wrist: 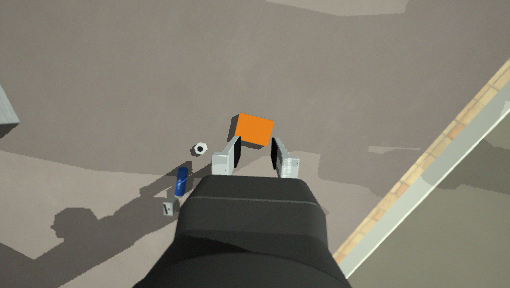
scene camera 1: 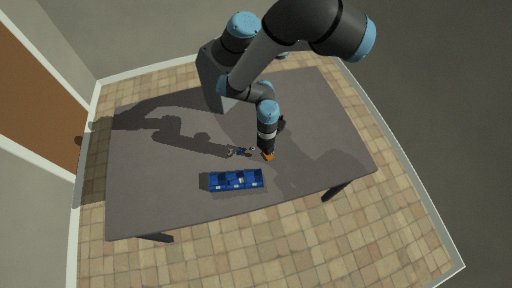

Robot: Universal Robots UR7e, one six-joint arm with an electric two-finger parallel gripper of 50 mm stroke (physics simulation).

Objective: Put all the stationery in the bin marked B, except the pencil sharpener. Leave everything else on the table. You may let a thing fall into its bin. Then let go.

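Pixels of known places: gripper, fingertip midpoint: [wrist: 256, 146] [scene camera 1: 268, 151]; arm's base, link origin: [scene camera 1: 227, 52].
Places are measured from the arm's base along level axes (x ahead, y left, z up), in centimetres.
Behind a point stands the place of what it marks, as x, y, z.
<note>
An orange block [scene camera 1: 269, 157] @(35.6, 18.9, -36.4) [wrist: 254, 130] @(34.2, 18.5, -36.4) lies on the table [scene camera 1: 150, 200] @(57.4, -40.2, -37.4). My gripper [wrist: 256, 146] @(35.1, 18.1, -30.5) is open and empty; its fingertips show just short of the block in the wrist view, one towards each side. A small grey block with a dark slot, looking like the pencil sharpener [scene camera 1: 230, 152] @(32.4, -0.7, -36.2) [wrist: 168, 208] @(32.6, -0.9, -36.3), lies near a blue cylinder [scene camera 1: 241, 150] @(31.4, 4.9, -36.2) [wrist: 181, 182] @(31.4, 4.7, -36.0). A white hex nut [scene camera 1: 252, 148] @(30.2, 10.5, -36.6) [wrist: 200, 148] @(30.1, 10.9, -36.5) lies between the cylinder and the orange block. The blue three-compartment bin row [scene camera 1: 235, 188] @(51.5, 2.1, -35.6) stands in front; a blue and white thing [scene camera 1: 241, 180] @(47.7, 4.9, -35.4) is in its middle compartment. The bin letters are too small to read.
The robot's grey pedestal [scene camera 1: 209, 82] @(3.0, -10.5, -15.7) stands at the table's back. A pale grey corner [wrist: 7, 110] @(5.9, -4.0, -36.8) shows at the left edge of the wrist view. The arm's shadow crosses the small things. The table's front edge lies beyond the bins.
</note>
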